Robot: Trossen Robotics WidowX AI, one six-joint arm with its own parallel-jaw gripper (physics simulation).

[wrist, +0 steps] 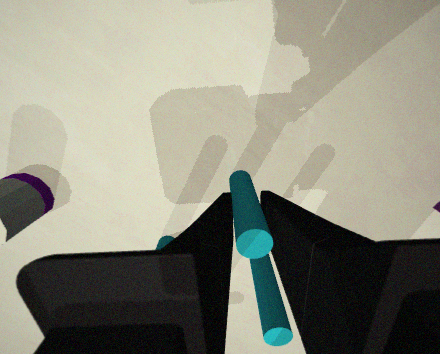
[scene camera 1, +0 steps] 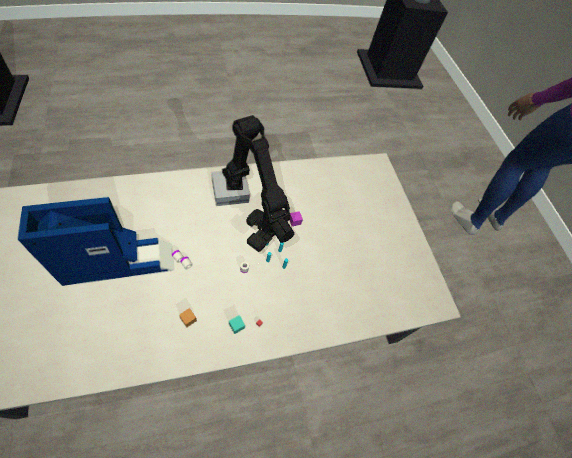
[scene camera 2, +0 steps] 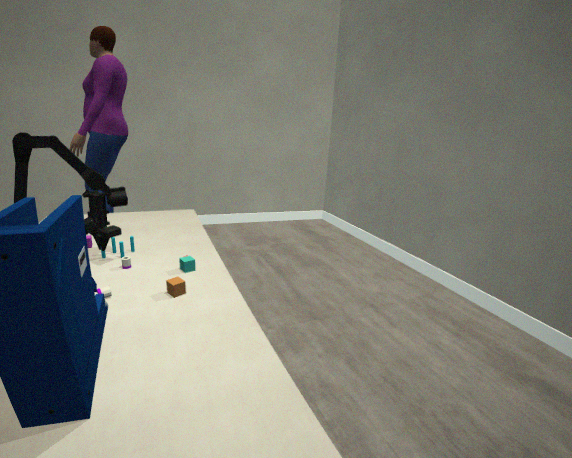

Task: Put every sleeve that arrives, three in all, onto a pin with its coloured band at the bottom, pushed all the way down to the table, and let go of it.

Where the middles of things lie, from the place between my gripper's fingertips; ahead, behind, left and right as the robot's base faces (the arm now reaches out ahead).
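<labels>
My gripper is 54 cm to the left of the blue feeder box (scene camera 2: 58, 336) and 13 cm below it. The gripper is also 5 cm short of the box.
</labels>
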